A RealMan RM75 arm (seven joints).
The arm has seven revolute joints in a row. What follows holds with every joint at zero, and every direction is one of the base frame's.
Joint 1 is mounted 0.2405 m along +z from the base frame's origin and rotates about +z.
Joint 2 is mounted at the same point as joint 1 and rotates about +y.
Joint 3 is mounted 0.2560 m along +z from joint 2 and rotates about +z.
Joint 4 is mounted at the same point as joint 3 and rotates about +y.
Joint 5 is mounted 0.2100 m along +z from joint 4 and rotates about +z.
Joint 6 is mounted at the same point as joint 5 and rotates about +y.
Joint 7 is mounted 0.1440 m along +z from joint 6 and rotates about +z.
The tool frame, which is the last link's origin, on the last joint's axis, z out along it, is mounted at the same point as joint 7; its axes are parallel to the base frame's.
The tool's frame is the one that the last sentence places.
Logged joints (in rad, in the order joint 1, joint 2, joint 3, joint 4, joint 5, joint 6, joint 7), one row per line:
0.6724 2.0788 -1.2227 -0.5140 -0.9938 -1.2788 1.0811
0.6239 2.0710 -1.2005 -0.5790 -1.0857 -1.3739 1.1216
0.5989 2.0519 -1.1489 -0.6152 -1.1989 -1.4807 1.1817
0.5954 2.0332 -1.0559 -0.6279 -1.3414 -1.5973 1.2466
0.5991 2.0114 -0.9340 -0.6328 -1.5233 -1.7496 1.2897
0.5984 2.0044 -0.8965 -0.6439 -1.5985 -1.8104 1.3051
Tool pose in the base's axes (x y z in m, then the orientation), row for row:
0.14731 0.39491 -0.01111 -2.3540 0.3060 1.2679
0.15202 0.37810 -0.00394 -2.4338 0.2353 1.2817
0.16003 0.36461 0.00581 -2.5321 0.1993 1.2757
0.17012 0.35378 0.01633 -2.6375 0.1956 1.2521
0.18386 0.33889 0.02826 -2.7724 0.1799 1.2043
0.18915 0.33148 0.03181 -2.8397 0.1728 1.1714
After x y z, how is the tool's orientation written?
As a rotation vector, in radians.
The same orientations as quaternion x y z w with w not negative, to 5 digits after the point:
-0.85262 0.11083 0.45923 0.22330
-0.86565 0.08369 0.45587 0.18929
-0.88091 0.06934 0.44381 0.14909
-0.89613 0.06646 0.42542 0.10751
-0.91411 0.05932 0.39708 0.05676
-0.92249 0.05613 0.38054 0.03245

